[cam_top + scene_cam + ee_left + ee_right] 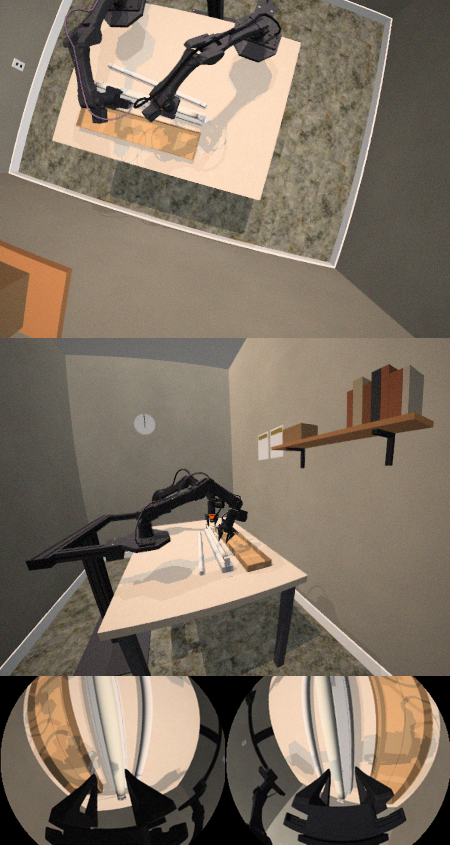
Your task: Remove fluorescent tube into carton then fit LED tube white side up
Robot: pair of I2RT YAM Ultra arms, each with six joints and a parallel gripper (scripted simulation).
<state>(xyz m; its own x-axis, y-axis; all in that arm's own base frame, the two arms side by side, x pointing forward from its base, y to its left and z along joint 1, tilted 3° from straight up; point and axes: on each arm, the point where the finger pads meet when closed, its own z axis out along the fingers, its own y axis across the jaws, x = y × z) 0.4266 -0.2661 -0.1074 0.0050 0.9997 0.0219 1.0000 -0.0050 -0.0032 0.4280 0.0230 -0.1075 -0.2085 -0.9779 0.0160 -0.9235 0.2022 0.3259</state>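
My right gripper is now 120 mm to the right of the old fluorescent tube, 30 mm above it and 20 mm past it. The rest, counted from my right hand: carton: 130 mm ahead, 100 mm to the left, 70 mm below; light fixture: 120 mm to the left, 40 mm below, 20 mm behind; LED tube: 130 mm behind, 120 mm to the left, 80 mm below.
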